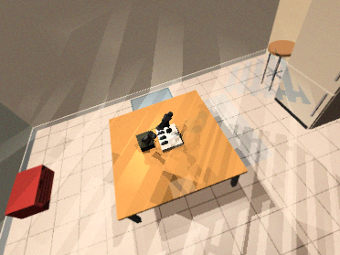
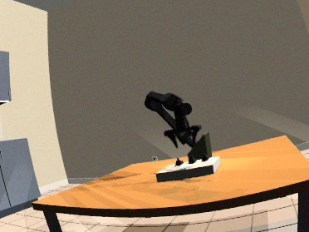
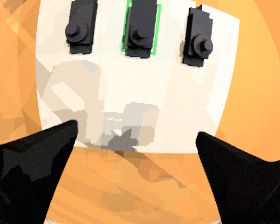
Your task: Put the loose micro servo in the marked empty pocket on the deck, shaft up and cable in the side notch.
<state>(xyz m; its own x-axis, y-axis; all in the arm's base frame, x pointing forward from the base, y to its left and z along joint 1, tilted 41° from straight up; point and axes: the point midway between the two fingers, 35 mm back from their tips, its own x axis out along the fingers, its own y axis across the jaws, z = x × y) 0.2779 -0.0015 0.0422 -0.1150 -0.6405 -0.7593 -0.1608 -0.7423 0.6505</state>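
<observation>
The white deck lies 20 mm ahead of my gripper tip and 130 mm below it.
</observation>
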